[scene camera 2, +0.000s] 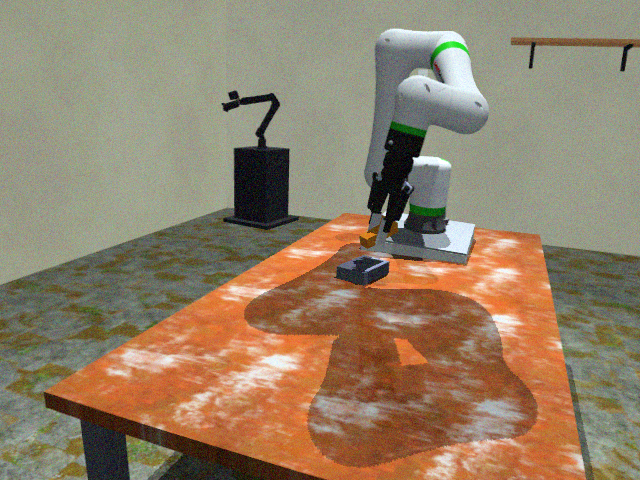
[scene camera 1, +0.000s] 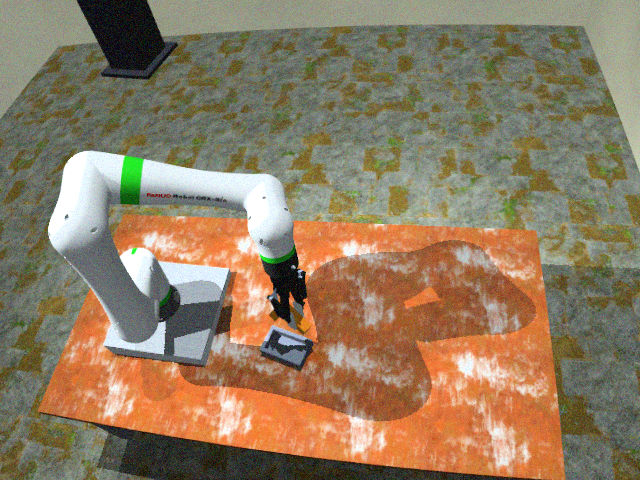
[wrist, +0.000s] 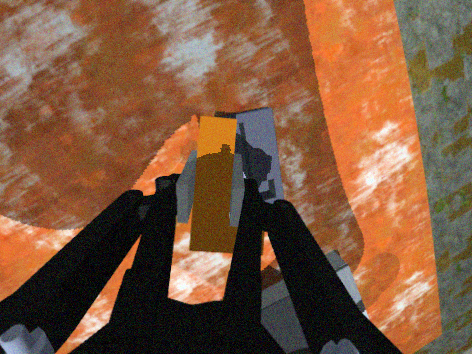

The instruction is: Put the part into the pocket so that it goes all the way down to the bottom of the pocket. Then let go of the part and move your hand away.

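Places are measured from the arm's base along level axes (x ahead, y left, z up), in metres.
Pixels of known places: gripper, fingertip midpoint: (scene camera 2: 374,240) (scene camera 1: 296,323) (wrist: 215,166); arm's base at its link origin: (scene camera 2: 424,227).
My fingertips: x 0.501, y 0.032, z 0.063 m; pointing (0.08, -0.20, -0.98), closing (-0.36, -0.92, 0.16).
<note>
Ahead of a thing's pixels: the offset from my fingertips to its top centre. Level surfaces: height alone.
The part is an orange rectangular bar @[dx -0.014, dy -0.007, dz +0.059 m] (scene camera 1: 303,324) (scene camera 2: 367,238) (wrist: 216,137). My gripper (scene camera 1: 294,316) (scene camera 2: 378,229) (wrist: 215,166) is shut on its middle, with one grey pad on each long side. The bar is held above the table, roughly level. The pocket is in a small blue-grey block @[dx -0.035, dy -0.045, dz -0.081 m] (scene camera 1: 280,359) (scene camera 2: 351,275) (wrist: 257,125) on the table. In the scene views the bar is apart from the block, above and behind it. In the wrist view the bar and right finger cover the block's left part. Dark shadow lies in the pocket.
The arm's grey base plate (scene camera 1: 193,357) (scene camera 2: 462,253) stands on the orange and white table @[dz -0.117 m] (scene camera 1: 465,413) (scene camera 2: 206,403), left of the block in scene camera 1. A dark pedestal (scene camera 1: 124,36) (scene camera 2: 261,180) with a small black arm stands on the floor. A wall shelf (scene camera 2: 573,41) is at upper right.
</note>
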